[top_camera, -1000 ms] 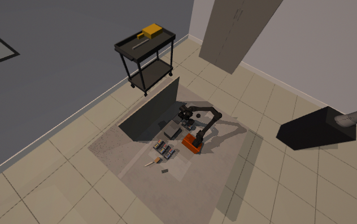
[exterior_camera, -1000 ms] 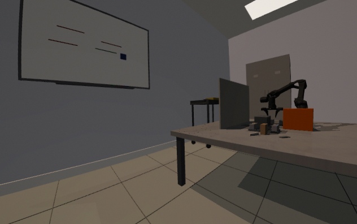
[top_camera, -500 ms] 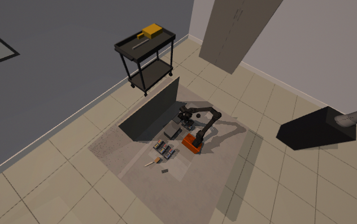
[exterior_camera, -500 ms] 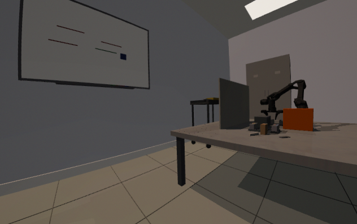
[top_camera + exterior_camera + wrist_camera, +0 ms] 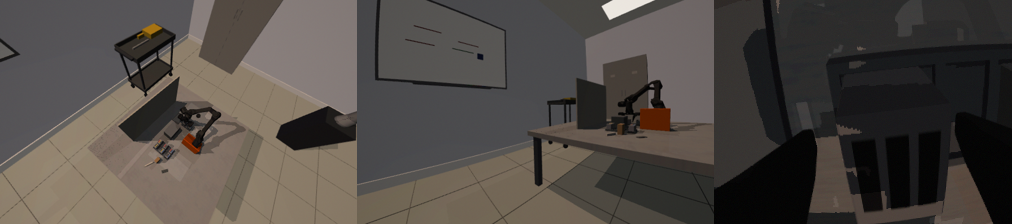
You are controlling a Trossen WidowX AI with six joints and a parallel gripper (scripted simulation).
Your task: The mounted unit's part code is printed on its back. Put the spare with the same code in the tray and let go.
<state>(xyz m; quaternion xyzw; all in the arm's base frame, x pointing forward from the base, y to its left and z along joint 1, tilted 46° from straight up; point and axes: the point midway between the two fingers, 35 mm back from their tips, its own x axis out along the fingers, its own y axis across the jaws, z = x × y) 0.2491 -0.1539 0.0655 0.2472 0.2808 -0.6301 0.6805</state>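
The dark spare block is 20 mm above my gripper tip. The rest, counted from my gripper tip: dark shallow tray (100 mm ahead, 20 mm below); then tall dark panel (280 mm ahead, 200 mm above, 180 mm to the left); then grey mounted unit (190 mm to the left, 40 mm ahead, 30 mm above).
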